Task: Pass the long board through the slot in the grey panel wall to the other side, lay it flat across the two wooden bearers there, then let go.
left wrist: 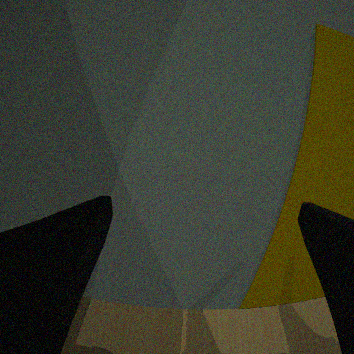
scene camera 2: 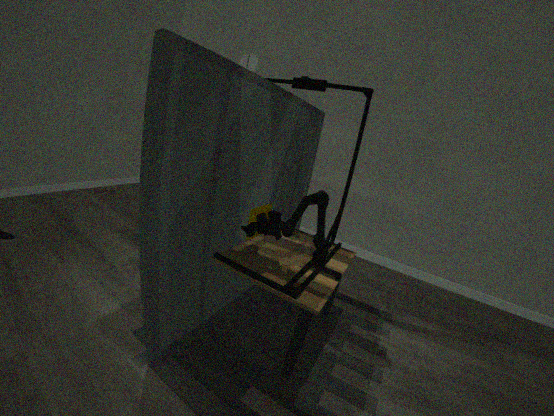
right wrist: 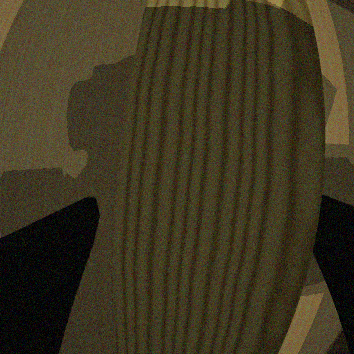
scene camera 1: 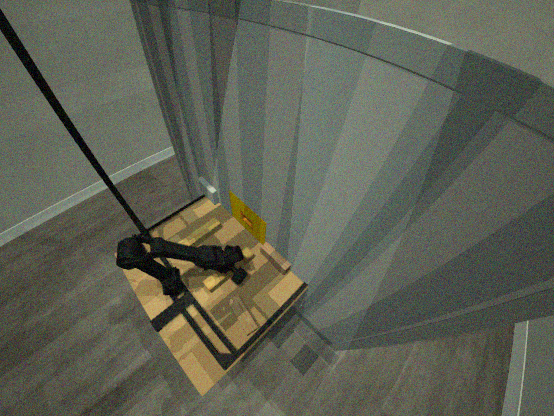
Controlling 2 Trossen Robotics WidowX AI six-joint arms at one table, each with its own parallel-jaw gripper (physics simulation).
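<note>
The long board (right wrist: 225,158) has striped grain and lies flat on the table. In scene camera 1 its light ends (scene camera 1: 213,282) show on either side of my right gripper (scene camera 1: 238,270) (right wrist: 208,198). That gripper is open, low over the board, with a finger on each side and nothing held. The grey panel wall (scene camera 1: 333,165) (scene camera 2: 205,186) (left wrist: 197,123) carries a yellow plate (scene camera 1: 237,208) (scene camera 2: 260,212) (left wrist: 326,140) around the slot (scene camera 1: 247,220). My left gripper (scene camera 2: 251,229) (left wrist: 209,210) is open and empty, facing the wall just left of the yellow plate.
Two wooden bars lie on the table top (scene camera 1: 193,371) (scene camera 2: 312,299), a long one (scene camera 1: 201,232) at the back and a short one (scene camera 1: 275,257) by the wall. A black frame (scene camera 1: 172,309) with an upright pole (scene camera 1: 106,177) (scene camera 2: 354,165) stands on the table.
</note>
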